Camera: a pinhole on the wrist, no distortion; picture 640 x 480 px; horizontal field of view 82.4 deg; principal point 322.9 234.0 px. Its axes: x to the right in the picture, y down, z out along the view. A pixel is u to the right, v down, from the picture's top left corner.
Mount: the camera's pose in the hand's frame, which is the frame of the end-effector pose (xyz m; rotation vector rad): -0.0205 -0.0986 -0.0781 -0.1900 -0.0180 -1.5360
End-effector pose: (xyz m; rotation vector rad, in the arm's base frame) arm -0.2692 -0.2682 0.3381 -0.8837 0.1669 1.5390
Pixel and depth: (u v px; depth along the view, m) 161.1 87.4 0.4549
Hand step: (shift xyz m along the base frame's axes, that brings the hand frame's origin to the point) -0.3112 0.0542 0.2888
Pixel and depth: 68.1 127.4 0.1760
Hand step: -0.0821 -0.0046 0.0761
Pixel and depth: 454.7 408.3 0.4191
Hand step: 0.0471 0.4112 0.1630
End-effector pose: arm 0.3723 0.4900 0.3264 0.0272 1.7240 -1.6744
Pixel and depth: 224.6 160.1 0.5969
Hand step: 0.3630 -0.3818 -0.0251
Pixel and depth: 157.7 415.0 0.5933
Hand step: 0.0877 -0.4931 -0.3337
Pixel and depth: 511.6 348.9 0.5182
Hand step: -0.0827 -0.5332 0.1945
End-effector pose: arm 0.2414 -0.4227 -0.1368 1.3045 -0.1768 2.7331
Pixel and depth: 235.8 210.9 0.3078
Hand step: 0.1706 -0.0480 0.1277
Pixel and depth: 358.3 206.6 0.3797
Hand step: 0.2495 0.0375 0.1896
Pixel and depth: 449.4 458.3 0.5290
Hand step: 0.1310 0.1512 0.5656
